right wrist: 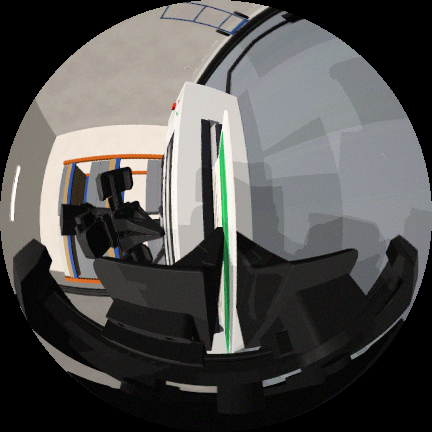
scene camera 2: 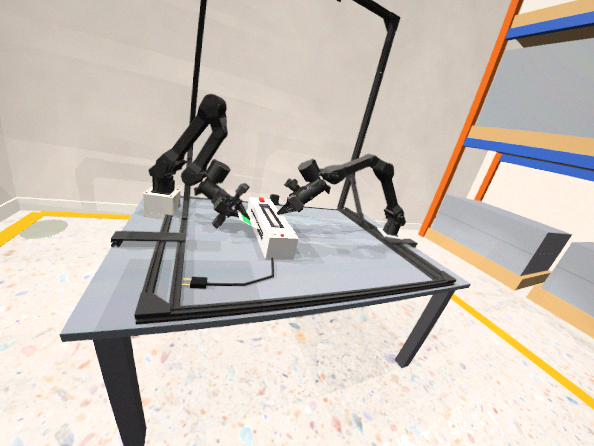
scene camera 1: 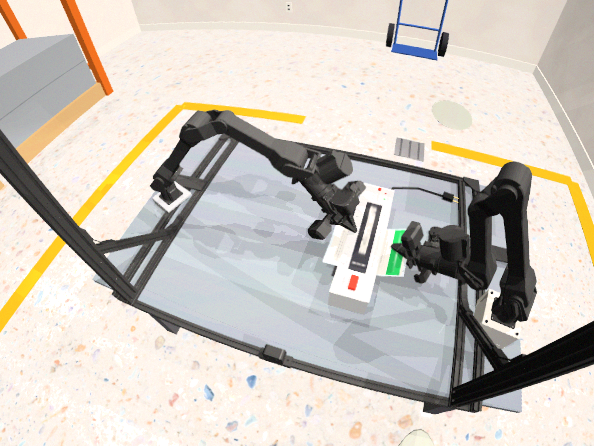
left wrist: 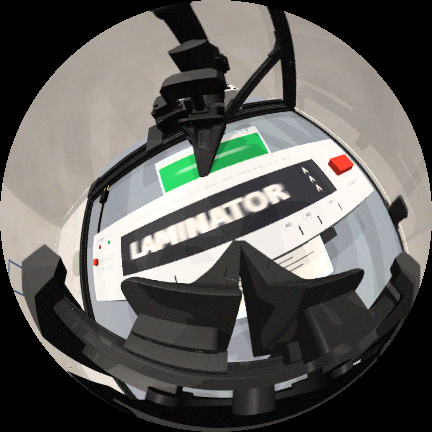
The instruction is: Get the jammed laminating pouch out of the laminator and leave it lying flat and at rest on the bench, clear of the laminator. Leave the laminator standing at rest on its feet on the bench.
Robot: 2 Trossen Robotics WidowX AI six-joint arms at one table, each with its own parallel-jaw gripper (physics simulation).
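Note:
The white laminator stands upright on the bench; its feet are hidden. The pouch runs through it: its green-banded end sticks out on one side, and a white end with printed lines shows on the other. My right gripper is shut on the green-banded end, with a finger on each face. My left gripper is shut and empty, its tips close to the laminator's opposite top edge.
A black power cord with a plug lies beyond one end of the laminator. Black frame rails border the bench, and a small black block sits on the rail at the near side in scene camera 1. Upright frame posts rise at the bench's corners.

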